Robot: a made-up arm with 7 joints. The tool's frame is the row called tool. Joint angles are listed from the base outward. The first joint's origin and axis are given. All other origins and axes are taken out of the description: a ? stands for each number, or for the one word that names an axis. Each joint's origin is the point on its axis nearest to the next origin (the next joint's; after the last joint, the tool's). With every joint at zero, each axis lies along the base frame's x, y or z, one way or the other. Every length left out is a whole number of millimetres.
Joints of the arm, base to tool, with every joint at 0 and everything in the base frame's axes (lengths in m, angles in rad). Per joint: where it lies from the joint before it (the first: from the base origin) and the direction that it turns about. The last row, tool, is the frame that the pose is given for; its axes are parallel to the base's.
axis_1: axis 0 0 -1 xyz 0 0 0.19
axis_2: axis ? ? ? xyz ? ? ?
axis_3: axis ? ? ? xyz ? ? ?
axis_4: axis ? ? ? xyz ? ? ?
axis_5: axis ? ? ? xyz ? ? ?
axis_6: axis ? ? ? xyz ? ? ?
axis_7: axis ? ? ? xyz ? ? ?
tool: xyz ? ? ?
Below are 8 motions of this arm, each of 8 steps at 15 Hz.
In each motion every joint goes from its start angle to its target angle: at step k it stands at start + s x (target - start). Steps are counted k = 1, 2, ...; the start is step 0. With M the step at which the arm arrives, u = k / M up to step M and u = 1 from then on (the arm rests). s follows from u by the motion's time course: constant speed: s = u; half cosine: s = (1 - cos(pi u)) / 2; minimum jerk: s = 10 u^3 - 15 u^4 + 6 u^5.
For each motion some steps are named. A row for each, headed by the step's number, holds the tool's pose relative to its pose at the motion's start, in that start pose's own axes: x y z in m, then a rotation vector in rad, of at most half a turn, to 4 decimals.
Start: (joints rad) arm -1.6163 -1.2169 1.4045 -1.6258 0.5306 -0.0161 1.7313
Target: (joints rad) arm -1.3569 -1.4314 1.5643 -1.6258 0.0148 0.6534 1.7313
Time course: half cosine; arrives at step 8
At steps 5, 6, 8:
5: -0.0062 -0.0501 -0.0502 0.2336 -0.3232 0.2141
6: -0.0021 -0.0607 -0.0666 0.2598 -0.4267 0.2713
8: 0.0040 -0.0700 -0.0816 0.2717 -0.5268 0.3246

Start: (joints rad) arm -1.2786 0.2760 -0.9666 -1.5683 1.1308 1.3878 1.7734
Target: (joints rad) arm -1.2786 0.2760 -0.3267 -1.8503 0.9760 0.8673 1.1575
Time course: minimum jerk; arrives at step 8
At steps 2, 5, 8:
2: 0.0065 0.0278 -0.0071 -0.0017 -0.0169 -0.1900
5: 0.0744 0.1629 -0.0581 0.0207 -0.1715 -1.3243
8: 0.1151 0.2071 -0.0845 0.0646 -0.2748 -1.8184

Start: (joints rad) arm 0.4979 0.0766 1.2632 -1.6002 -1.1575 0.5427 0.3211
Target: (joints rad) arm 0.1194 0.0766 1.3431 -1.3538 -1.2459 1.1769 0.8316
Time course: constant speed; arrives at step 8
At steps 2, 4, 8:
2: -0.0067 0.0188 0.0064 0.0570 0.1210 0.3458
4: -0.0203 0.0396 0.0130 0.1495 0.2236 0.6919
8: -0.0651 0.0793 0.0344 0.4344 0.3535 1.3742

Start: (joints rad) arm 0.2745 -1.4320 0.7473 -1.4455 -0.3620 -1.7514 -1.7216
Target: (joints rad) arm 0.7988 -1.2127 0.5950 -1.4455 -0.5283 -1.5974 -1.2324
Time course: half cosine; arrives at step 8
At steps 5, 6, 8:
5: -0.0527 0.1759 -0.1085 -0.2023 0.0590 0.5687
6: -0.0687 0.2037 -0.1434 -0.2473 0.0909 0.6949
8: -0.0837 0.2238 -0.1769 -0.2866 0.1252 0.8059

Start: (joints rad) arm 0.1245 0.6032 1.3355 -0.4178 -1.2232 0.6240 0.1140
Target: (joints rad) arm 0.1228 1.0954 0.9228 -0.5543 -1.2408 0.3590 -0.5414
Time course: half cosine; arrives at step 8
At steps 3, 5, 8:
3: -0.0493 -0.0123 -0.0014 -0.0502 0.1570 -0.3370
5: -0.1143 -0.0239 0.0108 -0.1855 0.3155 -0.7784
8: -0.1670 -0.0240 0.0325 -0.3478 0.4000 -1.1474

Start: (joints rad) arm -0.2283 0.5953 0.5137 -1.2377 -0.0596 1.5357 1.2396
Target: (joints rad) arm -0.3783 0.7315 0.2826 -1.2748 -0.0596 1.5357 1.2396
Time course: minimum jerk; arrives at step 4
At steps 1, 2, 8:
1: 0.0030 0.0018 -0.0008 0.0157 0.0070 0.0132
2: 0.0146 0.0095 -0.0051 0.0733 0.0388 0.0611
8: 0.0297 0.0209 -0.0128 0.1404 0.0890 0.1153

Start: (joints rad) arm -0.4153 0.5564 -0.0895 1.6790 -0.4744 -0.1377 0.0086
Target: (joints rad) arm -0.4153 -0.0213 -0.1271 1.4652 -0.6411 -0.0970 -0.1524
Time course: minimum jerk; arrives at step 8
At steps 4, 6, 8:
4: -0.0563 0.0114 -0.0895 0.0728 -0.1958 -0.1259
6: -0.0793 0.0209 -0.1695 0.1567 -0.3442 -0.2051
8: -0.0820 0.0235 -0.1910 0.1819 -0.3817 -0.2222

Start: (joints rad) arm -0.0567 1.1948 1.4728 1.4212 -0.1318 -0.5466 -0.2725
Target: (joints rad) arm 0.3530 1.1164 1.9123 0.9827 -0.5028 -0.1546 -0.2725
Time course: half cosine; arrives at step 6
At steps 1, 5, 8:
1: -0.0039 0.0093 -0.0033 -0.0246 0.0231 -0.0096
5: -0.0402 0.1346 -0.0801 -0.2502 0.3938 -0.1205
8: -0.0428 0.1439 -0.0886 -0.2595 0.4256 -0.1285

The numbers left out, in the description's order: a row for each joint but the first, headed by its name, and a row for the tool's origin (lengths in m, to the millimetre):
axis_2: axis -1 0 0, xyz 0 0 0
axis_3: axis 0 -1 0, xyz 0 0.06 0.17
axis_4: axis 0 0 1, xyz -0.14 0 0.22
axis_5: axis 0 -1 0, xyz -0.25 0.15 0
axis_6: axis 0 0 1, xyz 0 0 -0.04
axis_7: axis 0 0 1, xyz 0.07 -0.25 0
tool: xyz 0.06 0.05 0

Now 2 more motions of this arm.
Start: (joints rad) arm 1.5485 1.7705 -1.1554 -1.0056 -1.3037 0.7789 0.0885
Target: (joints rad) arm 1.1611 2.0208 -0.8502 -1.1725 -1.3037 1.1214 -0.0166
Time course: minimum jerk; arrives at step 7
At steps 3, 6, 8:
3: 0.1049 0.0082 -0.0115 0.0197 -0.2493 0.2476
6: 0.2349 0.0739 0.0303 0.0370 -0.6604 0.6605
8: 0.2382 0.0773 0.0330 0.0373 -0.6762 0.6761

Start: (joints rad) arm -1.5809 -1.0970 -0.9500 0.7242 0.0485 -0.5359 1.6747
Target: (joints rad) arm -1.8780 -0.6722 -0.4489 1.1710 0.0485 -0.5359 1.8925
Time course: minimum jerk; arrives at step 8
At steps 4, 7, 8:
4: 0.0417 -0.0443 0.0082 -0.0197 0.2328 0.2414
7: 0.0709 -0.1071 0.0277 0.0504 0.4954 0.5354
8: 0.0718 -0.1096 0.0286 0.0544 0.5044 0.5461

